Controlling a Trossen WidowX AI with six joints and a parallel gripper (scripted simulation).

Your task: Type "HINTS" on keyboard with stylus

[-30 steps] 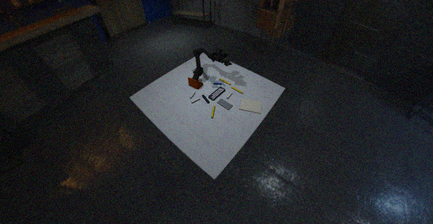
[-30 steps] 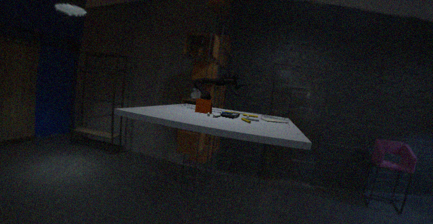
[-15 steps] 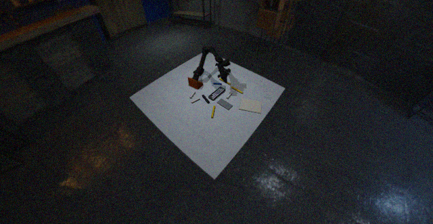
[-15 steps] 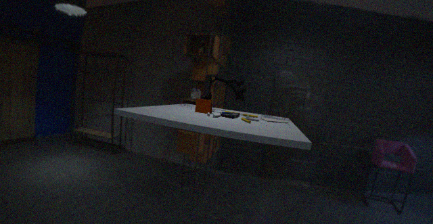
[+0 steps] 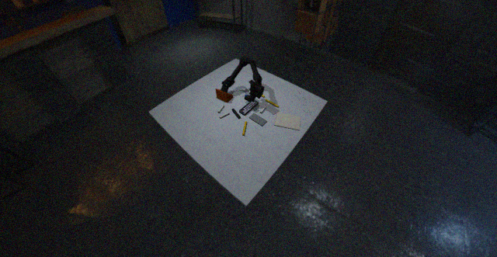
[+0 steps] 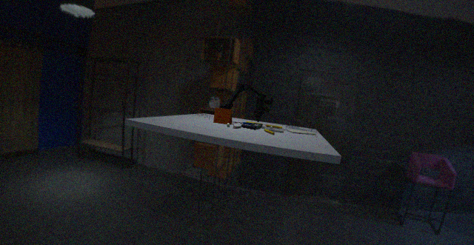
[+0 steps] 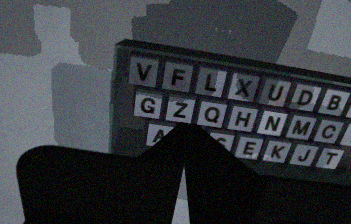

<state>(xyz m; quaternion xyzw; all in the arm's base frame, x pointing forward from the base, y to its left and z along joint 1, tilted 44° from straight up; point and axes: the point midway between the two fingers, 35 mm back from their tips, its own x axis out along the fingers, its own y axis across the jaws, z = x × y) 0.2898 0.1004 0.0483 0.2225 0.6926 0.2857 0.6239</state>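
The blue stylus is 130 mm behind my gripper tip, 50 mm to the left of it and 30 mm below it. Round my gripper tip: grey slab (160 mm ahead, 110 mm to the right, 40 mm below); then grey stylus tip (150 mm behind, 30 mm to the left, 30 mm below); then dark stick (30 mm behind, 200 mm to the right, 30 mm below).
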